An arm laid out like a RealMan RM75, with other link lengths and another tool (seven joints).
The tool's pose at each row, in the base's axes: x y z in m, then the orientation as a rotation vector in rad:
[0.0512 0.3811 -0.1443 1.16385 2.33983 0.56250]
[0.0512 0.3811 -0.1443 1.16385 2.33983 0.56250]
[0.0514 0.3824 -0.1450 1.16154 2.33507 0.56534]
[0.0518 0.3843 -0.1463 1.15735 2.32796 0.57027]
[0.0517 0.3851 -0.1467 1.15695 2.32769 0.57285]
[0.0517 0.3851 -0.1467 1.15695 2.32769 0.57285]
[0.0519 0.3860 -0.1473 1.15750 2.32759 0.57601]
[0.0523 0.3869 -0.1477 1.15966 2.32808 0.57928]
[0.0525 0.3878 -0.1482 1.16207 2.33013 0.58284]
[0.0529 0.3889 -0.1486 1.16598 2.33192 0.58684]
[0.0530 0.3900 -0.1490 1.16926 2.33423 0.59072]
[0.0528 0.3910 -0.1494 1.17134 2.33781 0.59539]
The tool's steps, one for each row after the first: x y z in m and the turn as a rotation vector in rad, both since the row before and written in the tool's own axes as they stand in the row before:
[0.0000 0.0000 0.0000 0.00000 0.00000 0.00000]
[0.0011 0.0005 0.0009 -0.00452 -0.00291 -0.00028]
[0.0016 0.0006 0.0016 -0.00737 -0.00414 -0.00079]
[0.0008 0.0002 0.0004 -0.00166 0.00091 0.00031]
[0.0000 0.0000 0.0000 0.00000 0.00000 0.00000]
[0.0008 0.0003 0.0007 -0.00158 0.00147 0.00107]
[0.0006 0.0005 0.0007 -0.00083 0.00226 0.00212]
[0.0007 0.0003 0.0007 -0.00017 0.00369 0.00212]
[0.0008 0.0006 0.0007 -0.00003 0.00393 0.00330]
[0.0009 0.0004 0.0006 0.00008 0.00420 0.00275]
[0.0010 0.0002 0.0004 -0.00013 0.00539 0.00189]

